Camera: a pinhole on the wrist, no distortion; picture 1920 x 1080 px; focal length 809.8 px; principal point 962.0 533.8 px. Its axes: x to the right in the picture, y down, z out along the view. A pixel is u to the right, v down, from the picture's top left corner.
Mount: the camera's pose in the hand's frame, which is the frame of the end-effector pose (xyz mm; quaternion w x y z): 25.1 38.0 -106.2 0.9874 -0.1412 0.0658 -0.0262
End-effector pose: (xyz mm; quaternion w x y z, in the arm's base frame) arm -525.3 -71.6 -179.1 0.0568 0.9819 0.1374 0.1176
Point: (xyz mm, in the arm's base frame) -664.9 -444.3 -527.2
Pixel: 210.9 698.1
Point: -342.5 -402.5 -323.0
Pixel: 879.8 958.2
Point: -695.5 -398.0 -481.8
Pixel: 86.4 665.2
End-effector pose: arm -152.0 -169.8 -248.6 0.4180 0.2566 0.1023 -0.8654
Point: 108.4 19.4 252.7
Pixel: outside the picture
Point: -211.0 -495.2 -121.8
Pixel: 1167.8 581.4
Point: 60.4 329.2 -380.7
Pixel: behind the camera
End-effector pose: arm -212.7 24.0 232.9 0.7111 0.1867 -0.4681 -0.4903
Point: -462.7 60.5 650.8
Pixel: 1030.3 531.7
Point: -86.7 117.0 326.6
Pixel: outside the picture
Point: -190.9 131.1 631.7
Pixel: 995.2 983.4
